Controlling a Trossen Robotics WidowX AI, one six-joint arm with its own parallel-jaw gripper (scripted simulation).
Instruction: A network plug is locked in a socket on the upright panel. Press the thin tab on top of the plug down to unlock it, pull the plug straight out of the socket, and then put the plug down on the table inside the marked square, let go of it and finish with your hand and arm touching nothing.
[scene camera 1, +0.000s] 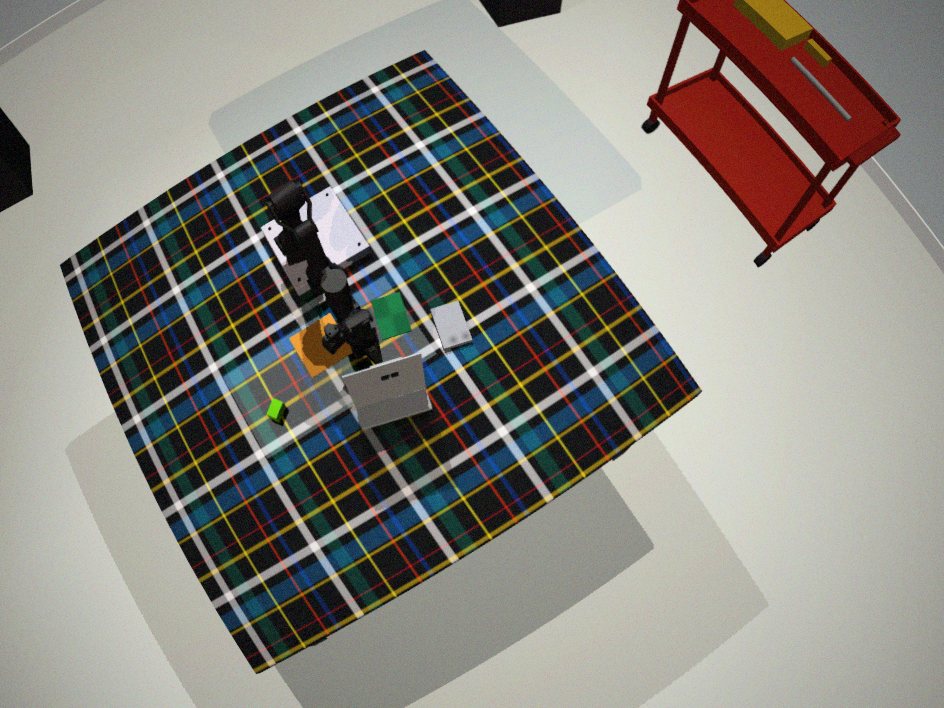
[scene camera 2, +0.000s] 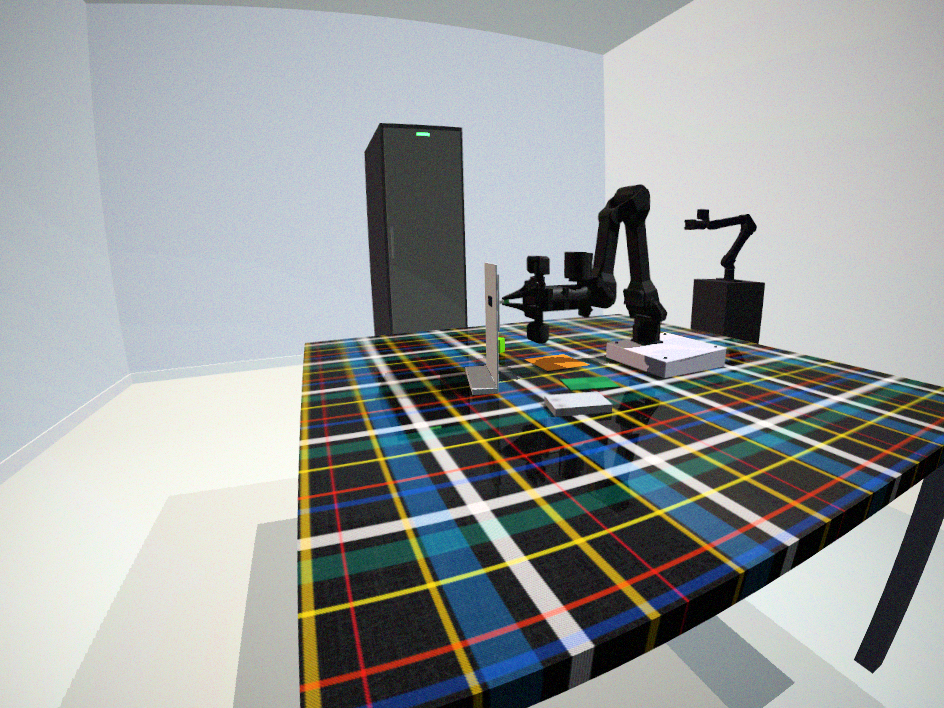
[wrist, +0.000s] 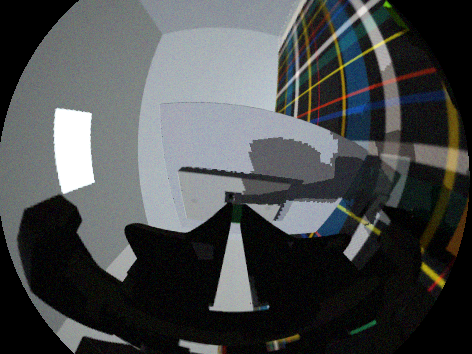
Scene:
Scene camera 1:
my gripper
flat grey plate
orange square
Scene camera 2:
my gripper
flat grey plate
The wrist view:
my gripper

